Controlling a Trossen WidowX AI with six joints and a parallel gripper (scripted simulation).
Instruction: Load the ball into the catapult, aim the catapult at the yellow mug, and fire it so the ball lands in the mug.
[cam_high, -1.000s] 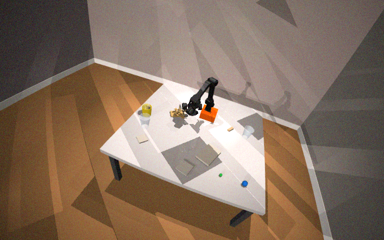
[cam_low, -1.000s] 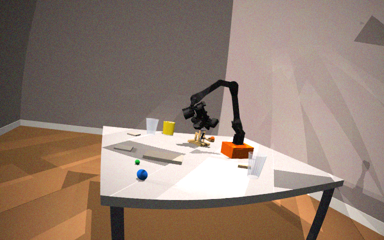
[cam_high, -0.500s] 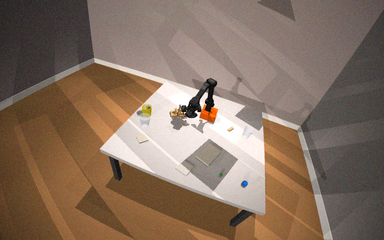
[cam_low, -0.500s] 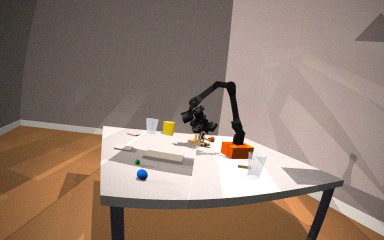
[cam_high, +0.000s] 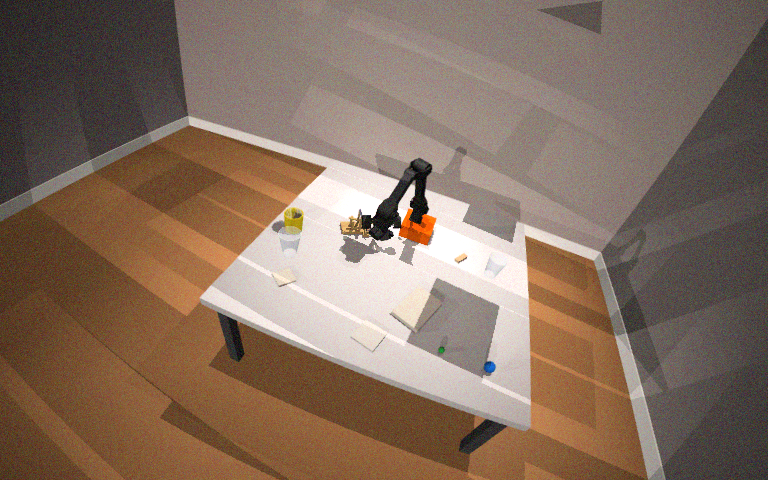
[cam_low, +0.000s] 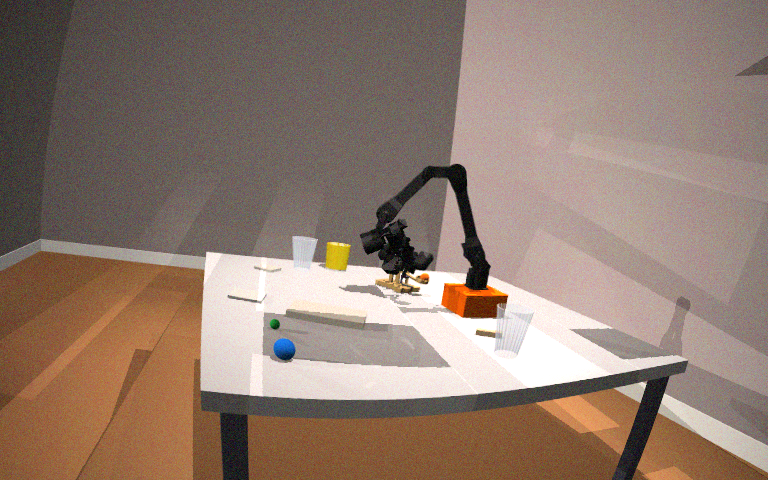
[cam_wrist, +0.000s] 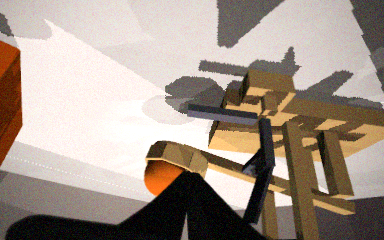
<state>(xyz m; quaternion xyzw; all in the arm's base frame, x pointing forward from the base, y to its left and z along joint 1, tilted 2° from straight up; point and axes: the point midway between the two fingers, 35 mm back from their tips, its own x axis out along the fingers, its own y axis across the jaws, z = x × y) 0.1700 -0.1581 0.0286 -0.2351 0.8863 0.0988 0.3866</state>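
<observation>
The orange ball lies 5 cm behind my gripper tip, 1 cm to the right of it and 1 cm below it. The rest, counted from my gripper tip: yellow mug 16 cm ahead, 37 cm to the right, 5 cm below; small wooden catapult 1 cm behind, 6 cm to the right, 2 cm below; small wooden block 4 cm behind, 45 cm to the left, 7 cm below.
</observation>
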